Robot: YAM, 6 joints.
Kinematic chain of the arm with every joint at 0, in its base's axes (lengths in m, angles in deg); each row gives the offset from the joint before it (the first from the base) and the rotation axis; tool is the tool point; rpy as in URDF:
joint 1: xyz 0 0 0.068 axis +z
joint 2: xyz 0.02 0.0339 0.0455 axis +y
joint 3: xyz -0.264 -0.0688 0 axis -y
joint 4: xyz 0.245 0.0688 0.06 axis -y
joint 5: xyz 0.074 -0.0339 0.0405 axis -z
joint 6: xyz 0.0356 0 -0.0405 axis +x
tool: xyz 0 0 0 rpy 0 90 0
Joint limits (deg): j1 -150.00..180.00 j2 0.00..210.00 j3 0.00..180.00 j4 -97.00..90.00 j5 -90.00..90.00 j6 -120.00..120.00
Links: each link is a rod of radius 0.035 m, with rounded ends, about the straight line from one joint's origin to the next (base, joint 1, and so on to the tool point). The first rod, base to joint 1, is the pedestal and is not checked.
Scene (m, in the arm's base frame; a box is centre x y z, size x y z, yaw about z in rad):
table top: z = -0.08
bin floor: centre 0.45 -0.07 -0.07 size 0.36 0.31 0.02 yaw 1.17
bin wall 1: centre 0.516 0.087 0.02 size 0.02 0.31 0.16 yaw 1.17
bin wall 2: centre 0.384 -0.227 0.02 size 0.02 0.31 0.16 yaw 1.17
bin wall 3: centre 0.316 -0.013 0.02 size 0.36 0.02 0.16 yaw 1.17
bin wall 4: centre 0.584 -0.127 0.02 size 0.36 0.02 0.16 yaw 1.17
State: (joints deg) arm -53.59 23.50 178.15 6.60 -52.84 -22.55
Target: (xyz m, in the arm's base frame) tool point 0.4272 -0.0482 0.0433
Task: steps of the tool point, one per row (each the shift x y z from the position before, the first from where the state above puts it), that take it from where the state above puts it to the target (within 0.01 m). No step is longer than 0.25 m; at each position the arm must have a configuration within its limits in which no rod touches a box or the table.
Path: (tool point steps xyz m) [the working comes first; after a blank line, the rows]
Joints at the target: -10.08 135.09 80.49 -16.57 -50.11 -22.55
Straight joint move there: clear.

1: 0.0279 -0.1107 0.1992
2: 0.0966 -0.1477 0.1404
3: 0.1511 -0.1480 0.0583
4: 0.1761 -0.1164 -0.0307
5: 0.1631 -0.0651 -0.1097
6: 0.1145 -0.0107 -0.1636
7: 0.0423 0.0315 -0.1833
8: -0.0351 0.0517 -0.1674

